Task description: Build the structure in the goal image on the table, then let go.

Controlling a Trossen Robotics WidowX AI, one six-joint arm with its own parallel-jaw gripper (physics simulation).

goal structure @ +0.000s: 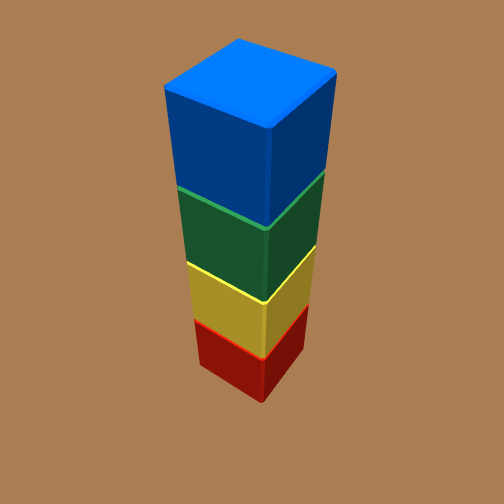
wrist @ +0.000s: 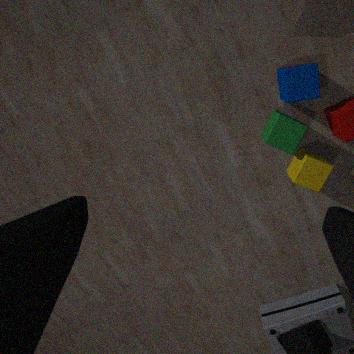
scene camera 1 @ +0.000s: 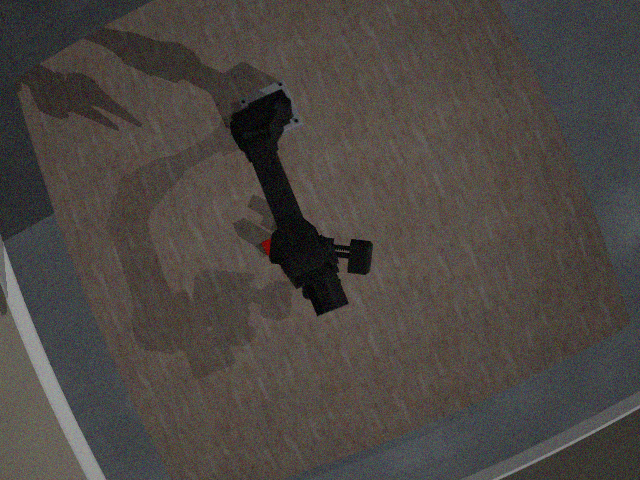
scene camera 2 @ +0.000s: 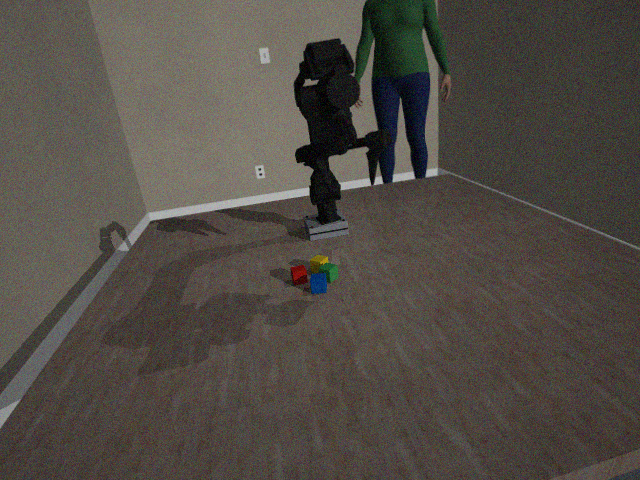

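A blue cube [scene camera 2: 318, 283] [wrist: 299, 83], a green cube [scene camera 2: 329, 272] [wrist: 284, 132], a yellow cube [scene camera 2: 318, 263] [wrist: 311, 172] and a red cube [scene camera 1: 266, 246] [scene camera 2: 298, 274] [wrist: 342, 121] rest on the table in a loose cluster. None is stacked on another. In the wrist view, small gaps show between them and the red cube is cut off at the right edge. In scene camera 1, the arm hides the blue, green and yellow cubes and part of the red one. My gripper [wrist: 208, 213] is open and empty, high above the table; its fingers stand wide apart.
The arm's grey base plate [scene camera 2: 328, 232] [wrist: 300, 310] stands behind the cubes in scene camera 2. A person in a green top [scene camera 2: 400, 41] stands at the back, beyond the arm. Shadows of the arm fall across the wood-grain surface.
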